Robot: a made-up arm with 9 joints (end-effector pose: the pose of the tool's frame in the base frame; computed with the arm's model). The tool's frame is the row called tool.
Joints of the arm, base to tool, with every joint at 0 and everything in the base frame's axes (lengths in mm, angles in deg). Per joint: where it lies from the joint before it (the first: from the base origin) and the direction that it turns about. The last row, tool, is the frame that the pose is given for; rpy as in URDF.
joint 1: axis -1 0 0 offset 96 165 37
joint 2: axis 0 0 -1 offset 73 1 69
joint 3: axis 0 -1 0 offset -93 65 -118
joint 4: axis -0.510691 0.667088 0.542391 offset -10 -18 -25
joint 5: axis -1 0 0 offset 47 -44 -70
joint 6: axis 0 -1 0 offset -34 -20 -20
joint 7: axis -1 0 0 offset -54 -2 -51
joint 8: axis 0 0 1 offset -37 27 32
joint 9: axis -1 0 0 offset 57 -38 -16
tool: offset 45 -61 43 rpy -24.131 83.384 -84.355
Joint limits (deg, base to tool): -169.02..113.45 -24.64..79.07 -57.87..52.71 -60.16..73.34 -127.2..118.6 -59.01..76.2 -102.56..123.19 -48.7..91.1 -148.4..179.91
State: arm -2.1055 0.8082 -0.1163 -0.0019 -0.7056 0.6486 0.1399 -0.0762 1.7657
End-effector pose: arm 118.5 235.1 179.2 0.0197 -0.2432 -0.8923 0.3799
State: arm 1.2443 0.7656 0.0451 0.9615 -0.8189 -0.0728 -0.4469 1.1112 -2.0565
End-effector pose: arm 100.4 84.3 -168.8 0.0040 -0.6238 -0.7532 -0.2088
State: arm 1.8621 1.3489 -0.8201 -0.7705 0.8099 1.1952 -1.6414 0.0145 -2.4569
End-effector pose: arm 160.9 -44.6 -27.3 0.5649 0.1978 0.7333 0.3224
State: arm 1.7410 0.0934 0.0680 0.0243 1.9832 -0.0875 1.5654 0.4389 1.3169
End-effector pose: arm 70.7 41.7 193.6 0.8594 0.2301 0.3571 -0.2845
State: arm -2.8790 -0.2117 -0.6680 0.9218 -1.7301 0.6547 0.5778 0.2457 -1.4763
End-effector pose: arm -49.2 238.9 195.0 0.7313 0.1114 -0.2120 -0.6387
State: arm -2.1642 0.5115 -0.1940 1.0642 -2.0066 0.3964 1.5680 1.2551 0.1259
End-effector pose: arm 159.3 188.7 258.9 0.1438 0.3509 0.5029 0.7767
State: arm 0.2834 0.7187 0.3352 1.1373 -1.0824 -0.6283 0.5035 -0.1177 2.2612
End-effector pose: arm 88.2 224.3 -121.9 0.4290 -0.7471 0.2417 -0.4465
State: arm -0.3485 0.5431 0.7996 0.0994 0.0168 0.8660 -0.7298 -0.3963 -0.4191
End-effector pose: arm 180.1 66.5 -162.6 0.6324 0.7389 0.0825 0.2175
